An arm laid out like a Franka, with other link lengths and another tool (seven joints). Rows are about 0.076 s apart.
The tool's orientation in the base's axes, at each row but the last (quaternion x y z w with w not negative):
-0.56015 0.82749 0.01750 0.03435
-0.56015 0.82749 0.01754 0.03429
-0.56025 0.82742 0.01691 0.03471
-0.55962 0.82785 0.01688 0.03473
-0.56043 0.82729 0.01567 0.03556
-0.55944 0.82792 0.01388 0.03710
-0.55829 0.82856 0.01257 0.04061
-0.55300 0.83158 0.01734 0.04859
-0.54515 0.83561 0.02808 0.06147
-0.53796 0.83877 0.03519 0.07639
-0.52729 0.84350 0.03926 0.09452
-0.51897 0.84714 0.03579 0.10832
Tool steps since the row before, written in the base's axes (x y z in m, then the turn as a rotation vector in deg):
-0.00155 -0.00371 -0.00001 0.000 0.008 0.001
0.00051 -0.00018 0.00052 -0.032 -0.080 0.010
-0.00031 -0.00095 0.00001 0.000 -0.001 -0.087
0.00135 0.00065 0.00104 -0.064 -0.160 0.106
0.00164 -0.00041 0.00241 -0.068 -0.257 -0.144
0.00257 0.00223 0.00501 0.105 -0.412 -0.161
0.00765 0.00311 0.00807 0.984 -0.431 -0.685
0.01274 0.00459 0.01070 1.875 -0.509 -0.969
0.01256 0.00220 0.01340 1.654 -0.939 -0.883
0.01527 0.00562 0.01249 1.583 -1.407 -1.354
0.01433 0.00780 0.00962 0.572 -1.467 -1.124
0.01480 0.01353 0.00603 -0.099 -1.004 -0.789
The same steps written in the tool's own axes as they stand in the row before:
0.00401 0.00006 -0.00030 -0.007 0.003 0.000
-0.00006 -0.00055 -0.00051 0.085 0.000 -0.017
0.00099 -0.00007 -0.00009 0.008 0.001 0.087
-0.00118 -0.00102 -0.00094 0.164 -0.001 -0.119
-0.00041 -0.00171 -0.00236 0.274 -0.030 0.124
-0.00340 -0.00164 -0.00473 0.355 -0.248 0.139
-0.00639 -0.00611 -0.00743 0.087 -1.057 0.706
-0.01017 -0.01023 -0.00948 -0.155 -1.901 1.037
-0.00878 -0.01087 -0.01212 0.312 -1.874 0.887
-0.01337 -0.01180 -0.01014 0.839 -1.995 1.279
-0.01492 -0.00974 -0.00643 1.276 -1.122 0.925
-0.01960 -0.00723 -0.00137 1.092 -0.332 0.580

